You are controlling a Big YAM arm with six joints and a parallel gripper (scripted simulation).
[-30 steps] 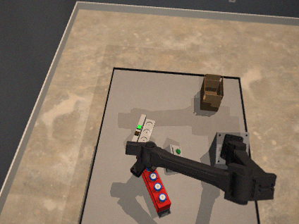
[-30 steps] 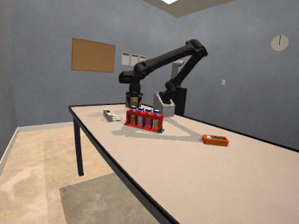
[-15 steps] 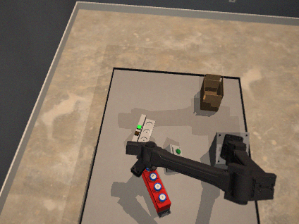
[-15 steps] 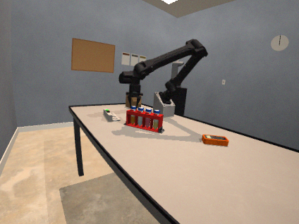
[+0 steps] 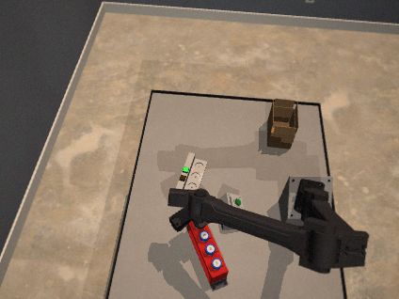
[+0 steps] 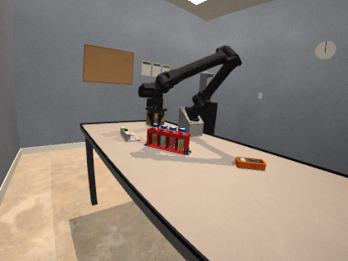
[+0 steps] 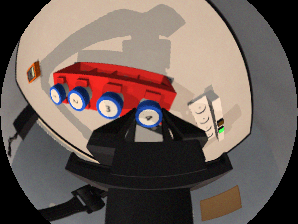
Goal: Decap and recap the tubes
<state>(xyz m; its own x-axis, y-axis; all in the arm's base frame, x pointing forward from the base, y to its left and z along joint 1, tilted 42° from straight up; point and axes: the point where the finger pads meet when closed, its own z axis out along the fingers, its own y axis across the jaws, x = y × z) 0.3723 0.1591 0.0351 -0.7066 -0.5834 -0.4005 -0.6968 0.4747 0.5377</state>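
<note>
The blue tube cap is right at my hand. Also, from my hand: green key (130 mm to the right, 130 mm behind, 50 mm below); then key housing (120 mm behind, 100 mm to the right, 60 mm below); then blue key (140 mm behind, 80 mm to the right, 50 mm below).
</note>
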